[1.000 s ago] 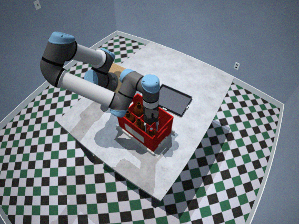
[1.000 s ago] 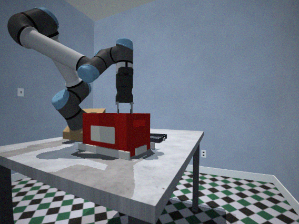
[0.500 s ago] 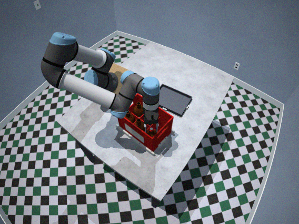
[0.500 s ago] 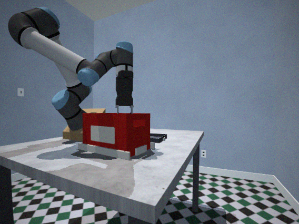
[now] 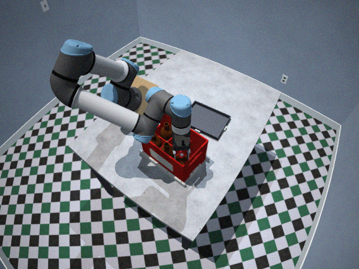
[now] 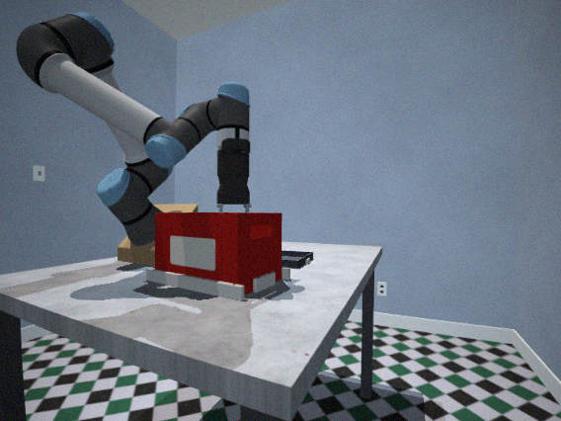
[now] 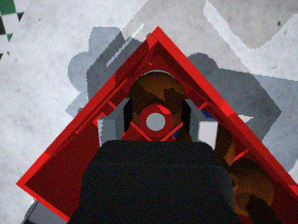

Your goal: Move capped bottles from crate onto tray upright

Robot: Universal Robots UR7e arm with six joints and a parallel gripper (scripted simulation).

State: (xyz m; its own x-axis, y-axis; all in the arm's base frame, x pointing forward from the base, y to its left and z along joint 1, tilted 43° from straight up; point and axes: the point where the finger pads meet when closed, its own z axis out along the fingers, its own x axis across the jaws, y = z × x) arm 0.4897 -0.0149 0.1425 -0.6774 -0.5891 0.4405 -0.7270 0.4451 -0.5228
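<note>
My gripper is now 6 cm above the capped bottle. Round my hand: dark tray 35 cm to the left, 14 cm below, 12 cm behind; then crate 9 cm behind, 7 cm below, 4 cm to the left.
</note>
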